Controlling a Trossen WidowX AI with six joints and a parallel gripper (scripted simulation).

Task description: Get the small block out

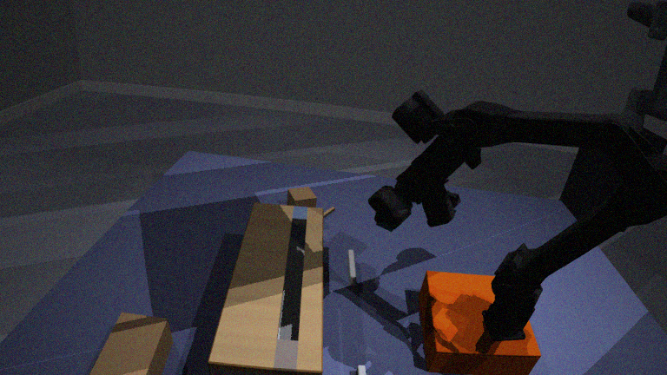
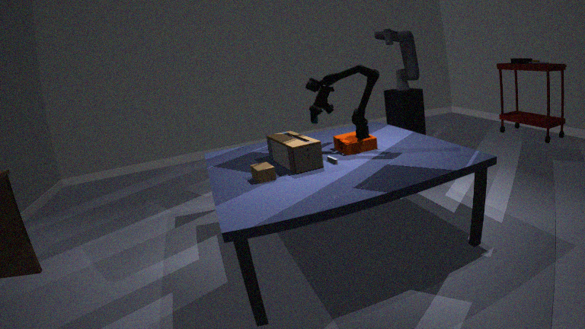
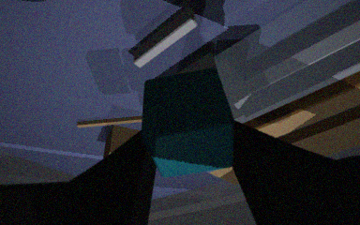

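The teal block lies 1 cm to the left of my gripper tip, 1 cm behind it and 1 cm above it. The rest, counted from my gripper tip: box: 14 cm ahead, 11 cm to the left, 11 cm below; thin stick: 22 cm to the right, 17 cm below, 11 cm ahead.
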